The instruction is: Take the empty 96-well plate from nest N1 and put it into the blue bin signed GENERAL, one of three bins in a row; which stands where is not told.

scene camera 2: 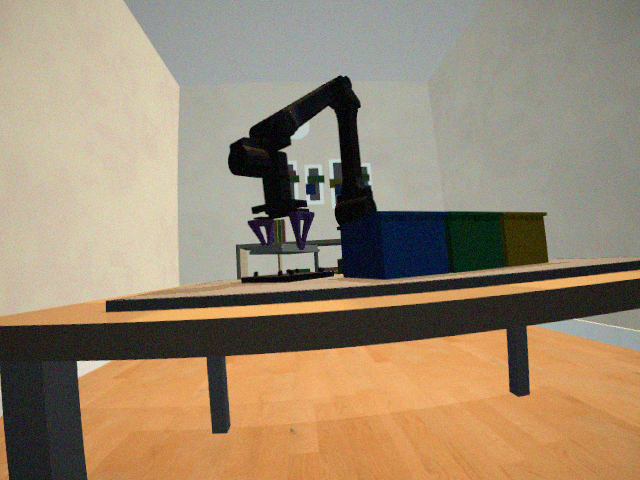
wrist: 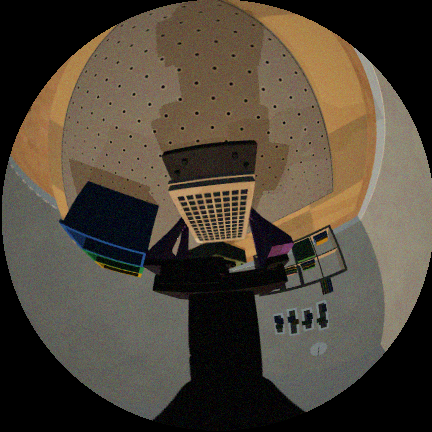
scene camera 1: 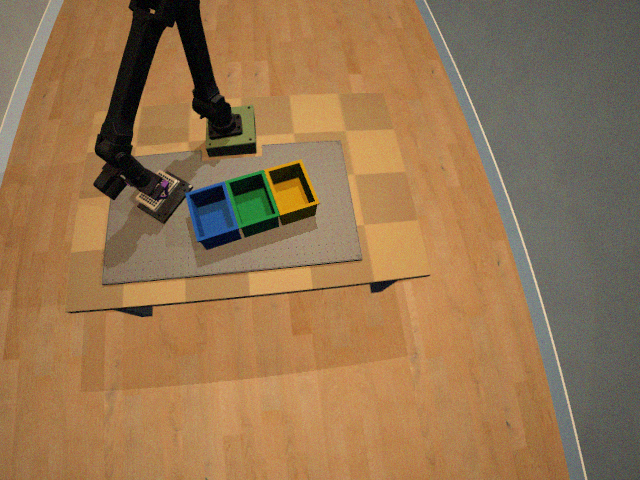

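Pixels of known places: gripper, fingertip midpoint: [scene camera 2: 284,251] [wrist: 216,213] [scene camera 1: 157,191]; arm's base, origin of the base link: [scene camera 1: 225,128].
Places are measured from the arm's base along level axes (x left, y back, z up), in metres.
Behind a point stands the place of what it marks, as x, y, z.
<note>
The 96-well plate [scene camera 1: 148,199] {-0.267, -0.263, 0.023} [scene camera 2: 281,249] {-0.249, -0.306, 0.013} [wrist: 217,210] {-0.254, -0.243, 0.021} is pale, with a grid of dark wells. My gripper [scene camera 2: 283,244] {-0.242, -0.233, 0.013} [wrist: 216,213] {-0.242, -0.233, 0.013} is shut on it, one purple finger at each of two opposite sides. The plate is roughly level and hangs above the dark nest [scene camera 1: 174,205] {-0.200, -0.268, -0.035} [scene camera 2: 289,277] {-0.237, -0.323, -0.038} [wrist: 210,161] {-0.273, -0.270, -0.035}, with a visible gap in scene camera 2. The blue bin [scene camera 1: 222,238] {-0.040, -0.428, 0.006} [scene camera 2: 413,245] {-0.050, -0.430, 0.001} [wrist: 115,215] {-0.119, -0.350, 0.004} stands beside the nest, at the left end of the row in scene camera 1. No sign is readable on it.
The green bin [scene camera 1: 261,225] {0.085, -0.406, 0.010} [scene camera 2: 474,242] {0.073, -0.408, 0.001} is in the middle of the row and the yellow bin [scene camera 1: 298,213] {0.206, -0.384, 0.013} [scene camera 2: 524,242] {0.201, -0.385, -0.004} at the right end. The bin walls rise well above the nest. The arm's base stands on a green block [scene camera 1: 248,129] {0.082, -0.024, 0.006} behind the grey board [scene camera 1: 289,253] {0.160, -0.493, -0.046}.
</note>
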